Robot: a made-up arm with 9 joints.
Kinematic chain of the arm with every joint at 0, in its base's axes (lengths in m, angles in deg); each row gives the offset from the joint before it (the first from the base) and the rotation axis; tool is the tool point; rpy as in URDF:
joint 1: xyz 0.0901 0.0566 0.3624 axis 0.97 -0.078 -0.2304
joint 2: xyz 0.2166 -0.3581 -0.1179 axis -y
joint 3: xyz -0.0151 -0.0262 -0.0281 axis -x
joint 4: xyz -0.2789 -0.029 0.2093 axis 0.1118 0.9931 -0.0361
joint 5: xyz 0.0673 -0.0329 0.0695 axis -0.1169 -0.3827 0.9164
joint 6: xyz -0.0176 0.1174 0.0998 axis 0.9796 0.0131 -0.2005
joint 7: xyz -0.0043 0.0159 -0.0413 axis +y
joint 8: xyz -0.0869 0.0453 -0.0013 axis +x
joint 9: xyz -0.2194 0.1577 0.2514 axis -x
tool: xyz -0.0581 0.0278 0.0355 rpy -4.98 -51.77 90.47
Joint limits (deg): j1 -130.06..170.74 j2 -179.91..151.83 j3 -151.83..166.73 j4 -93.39..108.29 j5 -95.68..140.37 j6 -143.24..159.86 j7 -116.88..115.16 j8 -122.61..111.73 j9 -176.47..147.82
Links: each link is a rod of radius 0.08 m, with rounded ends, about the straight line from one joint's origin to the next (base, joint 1, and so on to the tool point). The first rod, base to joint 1, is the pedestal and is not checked.
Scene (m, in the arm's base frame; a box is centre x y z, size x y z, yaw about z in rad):
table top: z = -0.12
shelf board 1: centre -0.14 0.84 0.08 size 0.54 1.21 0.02 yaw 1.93
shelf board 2: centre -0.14 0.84 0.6 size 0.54 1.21 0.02 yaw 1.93
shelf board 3: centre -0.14 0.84 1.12 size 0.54 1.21 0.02 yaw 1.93
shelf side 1: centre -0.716 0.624 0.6 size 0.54 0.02 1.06 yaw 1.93
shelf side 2: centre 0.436 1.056 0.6 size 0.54 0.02 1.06 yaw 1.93
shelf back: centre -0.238 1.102 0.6 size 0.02 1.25 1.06 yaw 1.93
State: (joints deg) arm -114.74 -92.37 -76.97 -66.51 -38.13 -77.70 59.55 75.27 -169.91
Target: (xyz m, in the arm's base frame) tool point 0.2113 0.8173 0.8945
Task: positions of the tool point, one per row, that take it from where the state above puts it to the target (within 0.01 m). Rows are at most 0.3 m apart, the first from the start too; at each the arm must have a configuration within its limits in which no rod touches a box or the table.
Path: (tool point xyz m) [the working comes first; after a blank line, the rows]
Joints at the target: -99.30 -54.78 -83.66 -79.79 -24.12 -67.92 43.52 87.20 -168.31
Straight joint move there: touches shelf side 2.

1: 0.9474 0.6588 0.9331
2: 0.9627 0.4309 1.0825
3: 0.9579 0.1720 1.1650
4: 0.8113 0.3958 1.1189
5: 0.5753 0.5186 1.0282
6: 0.3258 0.5123 0.8944
7: 0.2697 0.6727 0.9137
8: 0.2113 0.8173 0.8945

